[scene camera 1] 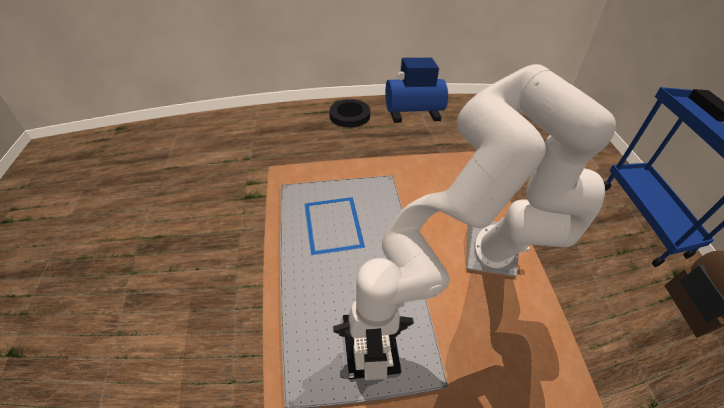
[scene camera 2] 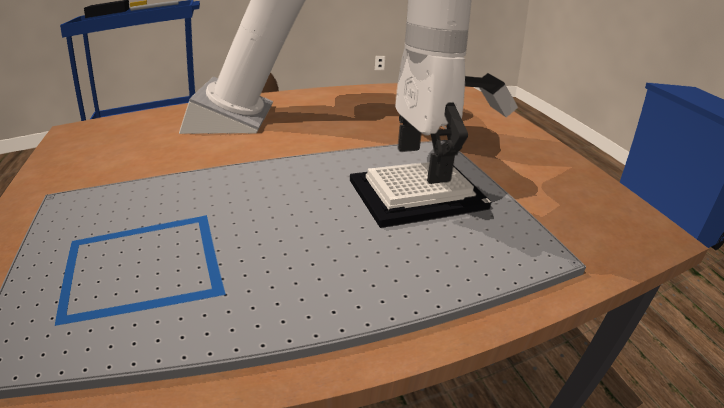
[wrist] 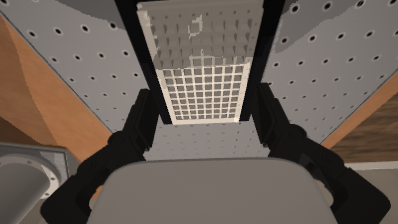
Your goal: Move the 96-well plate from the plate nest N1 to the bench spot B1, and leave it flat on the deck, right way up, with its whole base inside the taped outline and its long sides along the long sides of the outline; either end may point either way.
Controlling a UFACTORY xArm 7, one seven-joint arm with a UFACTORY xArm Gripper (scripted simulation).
Path:
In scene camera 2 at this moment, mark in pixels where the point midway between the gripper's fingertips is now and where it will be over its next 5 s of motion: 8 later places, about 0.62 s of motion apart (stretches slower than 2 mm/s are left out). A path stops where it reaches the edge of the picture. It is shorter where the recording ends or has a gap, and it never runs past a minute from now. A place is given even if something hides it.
My gripper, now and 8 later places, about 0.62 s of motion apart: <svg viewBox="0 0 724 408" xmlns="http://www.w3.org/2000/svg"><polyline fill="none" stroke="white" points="422,165 422,169 421,176 421,181 421,181 421,174 422,168 424,152 426,133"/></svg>

